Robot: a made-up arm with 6 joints.
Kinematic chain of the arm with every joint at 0, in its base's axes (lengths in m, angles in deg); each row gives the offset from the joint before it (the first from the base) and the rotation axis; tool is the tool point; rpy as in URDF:
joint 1: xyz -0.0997 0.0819 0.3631 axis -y
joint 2: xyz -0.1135 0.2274 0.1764 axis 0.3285 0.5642 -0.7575
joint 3: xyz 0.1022 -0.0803 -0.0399 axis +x
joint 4: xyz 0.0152 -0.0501 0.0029 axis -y
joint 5: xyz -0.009 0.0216 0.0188 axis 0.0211 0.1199 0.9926
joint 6: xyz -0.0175 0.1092 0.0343 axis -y
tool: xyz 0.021 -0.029 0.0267 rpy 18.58 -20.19 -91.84
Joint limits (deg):
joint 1: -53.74..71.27
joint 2: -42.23..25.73
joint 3: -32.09..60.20
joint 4: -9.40..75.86
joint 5: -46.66..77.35
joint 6: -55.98..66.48
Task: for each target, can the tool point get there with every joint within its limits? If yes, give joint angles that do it. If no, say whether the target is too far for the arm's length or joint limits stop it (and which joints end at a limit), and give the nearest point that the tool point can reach.
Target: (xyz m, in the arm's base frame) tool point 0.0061 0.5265 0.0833
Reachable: no: joint limits stop it (at a limit: joint 1, joint 2, joint 3, joint 4, joint 5, joint 6) | nearest point -0.2170 0.2799 0.2457 | short by 0.370 m
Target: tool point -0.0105 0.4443 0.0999
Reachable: no: joint limits stop it (at a limit: joint 1, joint 2, joint 4, joint 5, joint 6) | nearest point -0.2151 0.2755 0.2426 | short by 0.301 m
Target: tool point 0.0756 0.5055 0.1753
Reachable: no: joint limits stop it (at a limit: joint 1, joint 3, joint 4, joint 6) | nearest point 0.0979 0.3407 0.4385 | short by 0.311 m
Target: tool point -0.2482 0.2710 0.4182
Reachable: yes | joints 31.60 5.52 -21.43 61.03 26.32 13.16
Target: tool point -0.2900 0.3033 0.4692
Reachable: yes | joints 50.97 -20.54 1.83 17.69 20.56 -31.63
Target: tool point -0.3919 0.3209 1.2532
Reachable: no: too far | nearest point -0.1967 0.3059 0.6587 | short by 0.626 m
